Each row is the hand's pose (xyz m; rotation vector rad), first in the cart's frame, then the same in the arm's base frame.
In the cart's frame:
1: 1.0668 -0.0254 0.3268 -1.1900 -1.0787 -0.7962
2: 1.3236 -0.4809 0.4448 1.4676 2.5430 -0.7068
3: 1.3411 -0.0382 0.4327 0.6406 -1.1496 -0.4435
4: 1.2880 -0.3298 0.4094 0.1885 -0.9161 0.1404
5: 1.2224 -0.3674 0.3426 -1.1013 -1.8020 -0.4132
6: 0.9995 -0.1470 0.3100 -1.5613 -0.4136 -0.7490
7: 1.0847 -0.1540 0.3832 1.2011 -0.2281 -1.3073
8: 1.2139 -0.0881 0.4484 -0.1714 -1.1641 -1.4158
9: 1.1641 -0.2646 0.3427 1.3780 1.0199 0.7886
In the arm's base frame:
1: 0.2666 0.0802 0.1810 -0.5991 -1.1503 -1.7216
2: 0.3313 -0.4501 0.1372 1.8323 2.0092 0.4855
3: 0.3865 -0.0897 0.3892 1.1592 -1.8557 -0.8342
4: 0.3425 -0.2975 0.1811 0.5142 -1.6887 -0.3523
5: 0.3397 -0.2754 0.0827 -0.8822 -1.9301 -1.5458
6: 0.2211 0.0161 0.0651 -0.8101 -0.4503 -1.5344
7: 0.2299 -0.0537 0.1530 2.1568 -0.6270 -1.1662
8: 0.2813 -0.0801 0.3012 0.6210 -1.3046 -2.1041
9: 0.3061 -0.1652 0.1090 1.4615 0.0182 1.2571

